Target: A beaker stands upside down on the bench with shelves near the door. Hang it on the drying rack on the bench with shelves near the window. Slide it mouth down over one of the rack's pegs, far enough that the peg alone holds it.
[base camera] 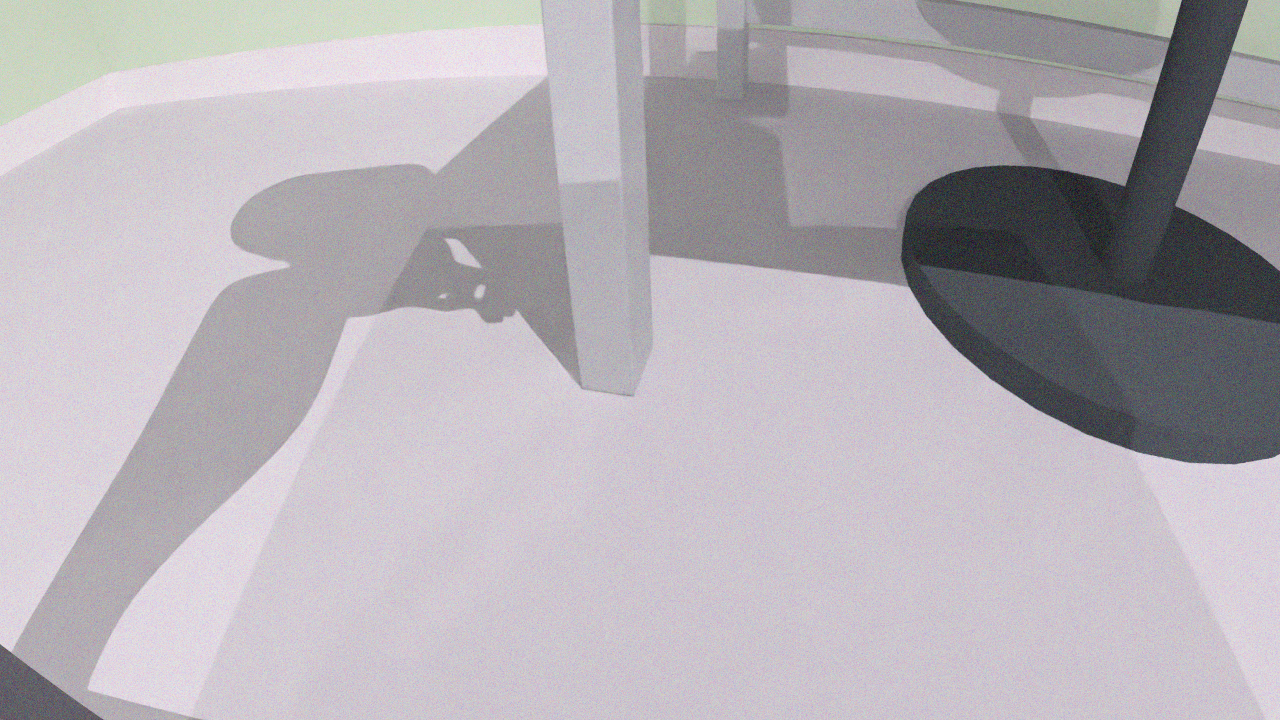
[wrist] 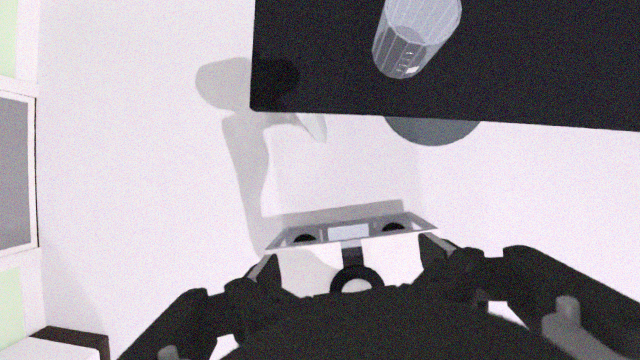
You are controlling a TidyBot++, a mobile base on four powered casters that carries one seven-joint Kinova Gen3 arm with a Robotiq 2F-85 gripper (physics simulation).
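Frame: origin at the arm's base, x down, y back, z left, level; millimetres.
Seen in the pictures: gripper, fingertip midpoint: [wrist: 348, 259].
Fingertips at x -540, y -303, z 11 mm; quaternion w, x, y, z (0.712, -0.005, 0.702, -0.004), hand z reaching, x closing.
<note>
Offsets run from my fingertips to a thing's middle. "pt": to the spot under its first point. Level surfaces: height alone.
The beaker @[dx +129, dy -190, dz -100 mm] [wrist: 412, 42] is clear glass and stands on the black bench top @[dx +174 mm] [wrist: 525, 95] at the top of the wrist view, its upper end cut off by the frame edge. My gripper [wrist: 348, 259] is open at the bottom of the wrist view, with nothing between its fingers. In the picture, the fingers are well below the beaker and the bench's front edge, over the floor. The beaker and the gripper do not show in the base camera view. The drying rack does not show in either view.
A pale bench leg @[pt dx +830, dy -169, dz +45 mm] [base camera: 599, 268] stands ahead in the base camera view. A dark round stool base @[dx +921, dy -315, dz -441 mm] [base camera: 1029, 349] [wrist: 432, 132] is right of it, partly under the bench. The mobile base's front plate [wrist: 348, 231] shows below. A brown-edged white object [wrist: 65, 347] is at lower left.
</note>
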